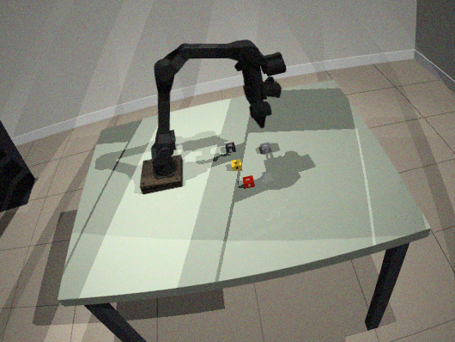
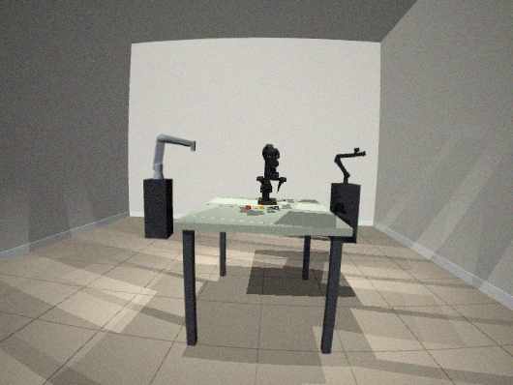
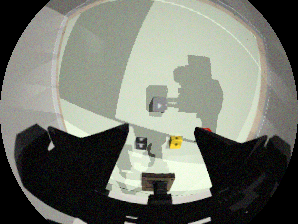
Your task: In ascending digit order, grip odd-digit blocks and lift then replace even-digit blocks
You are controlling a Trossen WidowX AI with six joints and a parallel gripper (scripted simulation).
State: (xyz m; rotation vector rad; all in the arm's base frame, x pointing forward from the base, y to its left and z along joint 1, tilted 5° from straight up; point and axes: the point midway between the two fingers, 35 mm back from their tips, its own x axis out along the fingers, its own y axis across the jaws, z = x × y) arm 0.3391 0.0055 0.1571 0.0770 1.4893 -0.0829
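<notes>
The red block lies 14 cm to the right of my gripper tip, 11 cm below it and 9 cm behind it. Also, from my gripper tip: yellow block 11 cm below, 11 cm behind, 5 cm to the right; black block 11 cm below, 11 cm behind, 5 cm to the left.
</notes>
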